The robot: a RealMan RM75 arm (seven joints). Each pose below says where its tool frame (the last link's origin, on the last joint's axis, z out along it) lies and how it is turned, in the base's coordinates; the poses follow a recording.
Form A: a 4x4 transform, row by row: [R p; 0 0 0 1], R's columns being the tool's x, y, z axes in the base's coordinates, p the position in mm. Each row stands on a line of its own.
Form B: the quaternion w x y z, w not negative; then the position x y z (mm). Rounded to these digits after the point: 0 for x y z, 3 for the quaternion.
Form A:
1:
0.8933, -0.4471, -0.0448, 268
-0.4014, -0.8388, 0.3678, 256
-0.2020, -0.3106, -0.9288, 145
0, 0, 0, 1
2:
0.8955, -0.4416, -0.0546, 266
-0.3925, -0.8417, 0.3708, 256
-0.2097, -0.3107, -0.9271, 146
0, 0, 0, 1
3:
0.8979, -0.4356, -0.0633, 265
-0.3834, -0.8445, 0.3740, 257
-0.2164, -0.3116, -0.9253, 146
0, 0, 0, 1
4:
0.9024, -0.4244, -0.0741, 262
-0.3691, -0.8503, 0.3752, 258
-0.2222, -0.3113, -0.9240, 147
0, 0, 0, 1
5:
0.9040, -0.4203, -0.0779, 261
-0.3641, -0.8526, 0.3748, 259
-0.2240, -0.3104, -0.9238, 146
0, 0, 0, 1
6:
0.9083, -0.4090, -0.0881, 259
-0.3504, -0.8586, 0.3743, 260
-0.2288, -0.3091, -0.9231, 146
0, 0, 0, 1
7:
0.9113, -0.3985, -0.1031, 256
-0.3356, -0.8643, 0.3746, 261
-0.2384, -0.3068, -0.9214, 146
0, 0, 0, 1
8:
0.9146, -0.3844, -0.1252, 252
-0.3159, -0.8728, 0.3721, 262
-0.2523, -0.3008, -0.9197, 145
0, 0, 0, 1
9:
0.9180, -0.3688, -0.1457, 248
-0.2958, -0.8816, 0.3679, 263
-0.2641, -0.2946, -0.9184, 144
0, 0, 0, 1
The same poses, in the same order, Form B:
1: 0.177, -0.957, 0.222, 0.064, 268, 256, 145
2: 0.178, -0.957, 0.218, 0.069, 266, 256, 146
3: 0.179, -0.958, 0.214, 0.073, 265, 257, 146
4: 0.179, -0.959, 0.207, 0.077, 262, 258, 147
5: 0.179, -0.959, 0.204, 0.079, 261, 259, 146
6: 0.178, -0.960, 0.198, 0.082, 259, 260, 146
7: 0.177, -0.961, 0.191, 0.089, 256, 261, 146
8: 0.175, -0.963, 0.182, 0.098, 252, 262, 145
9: 0.172, -0.964, 0.172, 0.106, 248, 263, 144
